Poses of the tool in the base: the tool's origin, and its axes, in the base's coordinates. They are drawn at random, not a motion.
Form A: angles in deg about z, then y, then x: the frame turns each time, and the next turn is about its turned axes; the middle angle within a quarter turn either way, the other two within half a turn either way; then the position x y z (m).
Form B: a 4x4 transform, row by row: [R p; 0 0 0 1], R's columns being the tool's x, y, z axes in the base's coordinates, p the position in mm. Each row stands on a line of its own. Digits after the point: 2 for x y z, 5 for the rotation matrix.
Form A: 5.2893, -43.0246, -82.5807, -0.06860, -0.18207, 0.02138
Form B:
0.72795, 0.66182, -0.17914, -68.60
0.06739, 0.19095, 0.97928, -182.07
0.68231, -0.72494, 0.09440, 21.38
0, 0, 0, 1

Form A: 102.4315, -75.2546, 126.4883, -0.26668, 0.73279, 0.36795
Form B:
-0.05479, 0.74809, 0.66133, -266.68
0.24856, -0.63126, 0.73467, 732.79
0.96707, 0.20463, -0.15136, 367.95
0, 0, 0, 1

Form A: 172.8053, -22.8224, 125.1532, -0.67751, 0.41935, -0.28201
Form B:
-0.91445, 0.38675, -0.11917, -677.51
0.11544, 0.53151, 0.83915, 419.35
0.38788, 0.75361, -0.53069, -282.01
0, 0, 0, 1

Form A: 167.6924, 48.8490, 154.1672, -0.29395, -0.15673, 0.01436
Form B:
-0.64292, -0.12871, 0.75504, -293.95
0.14027, 0.94932, 0.28127, -156.73
-0.75298, 0.28674, -0.59229, 14.36
0, 0, 0, 1

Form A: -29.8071, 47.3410, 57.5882, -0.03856, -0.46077, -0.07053
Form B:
0.58799, 0.80514, -0.07762, -38.56
-0.33684, 0.15648, -0.92847, -460.77
-0.73540, 0.57207, 0.36321, -70.53
0, 0, 0, 1

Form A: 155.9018, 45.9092, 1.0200, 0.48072, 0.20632, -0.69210
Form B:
-0.63516, -0.41991, -0.64827, 480.72
0.28410, -0.90748, 0.30946, 206.32
-0.71824, 0.01239, 0.69569, -692.10
0, 0, 0, 1

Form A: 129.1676, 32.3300, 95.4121, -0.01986, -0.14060, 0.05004
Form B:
-0.53368, -0.26314, 0.80370, -19.86
0.65512, 0.47235, 0.58967, -140.60
-0.53479, 0.84122, -0.07970, 50.04
0, 0, 0, 1

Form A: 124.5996, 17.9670, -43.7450, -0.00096, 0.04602, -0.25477
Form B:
-0.54015, -0.47354, -0.69570, -0.96
0.78300, -0.58579, -0.20920, 46.02
-0.30847, -0.65773, 0.68719, -254.77
0, 0, 0, 1

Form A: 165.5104, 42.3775, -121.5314, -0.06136, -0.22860, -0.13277
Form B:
-0.71522, 0.68707, 0.12801, -61.36
0.18483, 0.36259, -0.91344, -228.60
-0.67401, -0.62965, -0.38633, -132.77
0, 0, 0, 1

